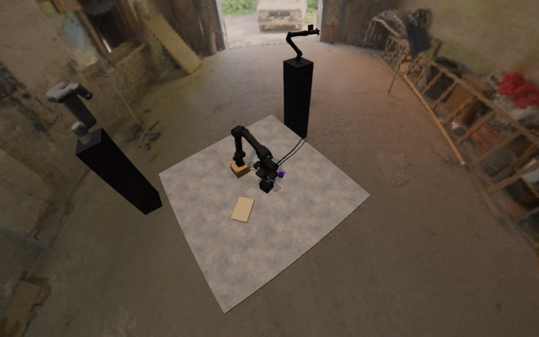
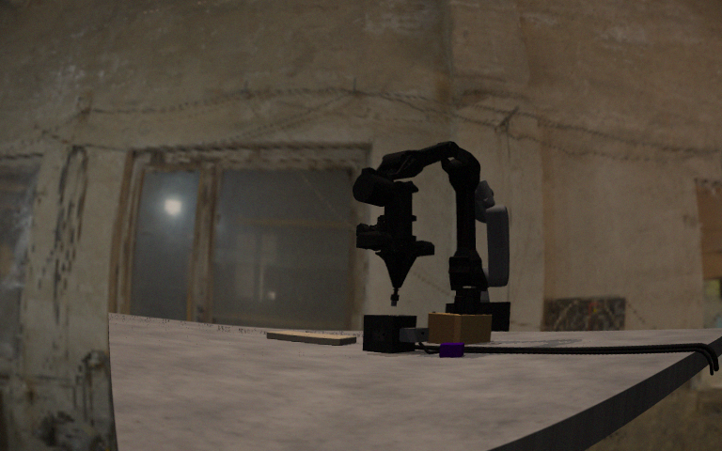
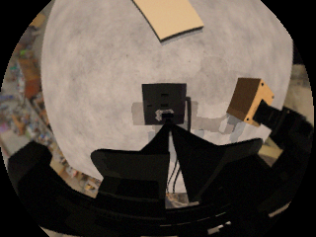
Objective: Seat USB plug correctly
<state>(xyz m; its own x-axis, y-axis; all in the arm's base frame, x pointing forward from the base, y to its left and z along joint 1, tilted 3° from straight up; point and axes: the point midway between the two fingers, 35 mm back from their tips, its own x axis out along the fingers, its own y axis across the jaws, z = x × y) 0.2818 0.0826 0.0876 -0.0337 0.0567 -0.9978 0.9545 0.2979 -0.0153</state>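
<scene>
Right now my gripper tip is 2 cm above the USB plug. Round my gripper tip: purple block (15 cm to the left, 12 cm below, 3 cm behind); flat tan board (26 cm to the right, 12 cm below, 7 cm ahead).
</scene>
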